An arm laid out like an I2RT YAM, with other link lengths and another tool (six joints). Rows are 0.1 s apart.
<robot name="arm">
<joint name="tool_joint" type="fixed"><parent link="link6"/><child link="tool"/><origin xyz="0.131 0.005 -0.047" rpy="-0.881 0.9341 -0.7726"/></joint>
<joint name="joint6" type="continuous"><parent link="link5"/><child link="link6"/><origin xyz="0.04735 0 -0.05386" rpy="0 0 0"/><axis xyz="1 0 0"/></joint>
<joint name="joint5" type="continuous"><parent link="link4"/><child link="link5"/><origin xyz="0.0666 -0.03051 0.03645" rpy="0 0 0"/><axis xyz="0 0 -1"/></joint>
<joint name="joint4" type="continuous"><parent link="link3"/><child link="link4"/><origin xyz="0.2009 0.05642 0.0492" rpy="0 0 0"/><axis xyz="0 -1 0"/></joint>
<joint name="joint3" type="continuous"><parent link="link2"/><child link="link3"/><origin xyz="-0.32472 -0.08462 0" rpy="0 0 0"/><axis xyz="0 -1 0"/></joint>
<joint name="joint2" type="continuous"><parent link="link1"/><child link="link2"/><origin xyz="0.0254 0.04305 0.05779" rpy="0 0 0"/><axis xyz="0 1 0"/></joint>
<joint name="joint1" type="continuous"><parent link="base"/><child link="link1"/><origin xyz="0 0 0.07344" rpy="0 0 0"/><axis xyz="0 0 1"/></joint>
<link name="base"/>
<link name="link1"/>
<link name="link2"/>
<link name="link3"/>
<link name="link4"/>
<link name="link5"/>
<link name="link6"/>
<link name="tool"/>
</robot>
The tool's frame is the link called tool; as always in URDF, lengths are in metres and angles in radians. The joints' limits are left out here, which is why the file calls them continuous.
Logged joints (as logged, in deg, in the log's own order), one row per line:
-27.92 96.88 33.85 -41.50 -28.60 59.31
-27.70 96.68 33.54 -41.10 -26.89 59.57
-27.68 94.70 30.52 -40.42 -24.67 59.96
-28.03 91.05 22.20 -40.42 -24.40 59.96
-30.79 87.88 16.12 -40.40 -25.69 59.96
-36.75 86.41 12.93 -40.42 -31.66 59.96
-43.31 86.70 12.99 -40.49 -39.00 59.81
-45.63 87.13 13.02 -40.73 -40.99 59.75
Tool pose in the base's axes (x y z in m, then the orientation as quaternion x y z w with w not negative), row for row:
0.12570 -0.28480 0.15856 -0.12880 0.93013 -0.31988 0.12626
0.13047 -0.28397 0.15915 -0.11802 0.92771 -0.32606 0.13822
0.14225 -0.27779 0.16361 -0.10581 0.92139 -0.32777 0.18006
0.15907 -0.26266 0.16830 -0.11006 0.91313 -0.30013 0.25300
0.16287 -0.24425 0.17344 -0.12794 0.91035 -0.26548 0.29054
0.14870 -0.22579 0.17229 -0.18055 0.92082 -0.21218 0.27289
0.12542 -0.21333 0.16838 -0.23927 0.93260 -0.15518 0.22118
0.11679 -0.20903 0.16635 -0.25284 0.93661 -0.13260 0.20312
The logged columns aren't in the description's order. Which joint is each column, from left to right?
Columns, left to right: joint4, joint2, joint5, joint1, joint6, joint3.
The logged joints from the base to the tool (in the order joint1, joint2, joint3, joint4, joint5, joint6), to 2 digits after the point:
-41.50 96.88 59.31 -27.92 33.85 -28.60
-41.10 96.68 59.57 -27.70 33.54 -26.89
-40.42 94.70 59.96 -27.68 30.52 -24.67
-40.42 91.05 59.96 -28.03 22.20 -24.40
-40.40 87.88 59.96 -30.79 16.12 -25.69
-40.42 86.41 59.96 -36.75 12.93 -31.66
-40.49 86.70 59.81 -43.31 12.99 -39.00
-40.73 87.13 59.75 -45.63 13.02 -40.99

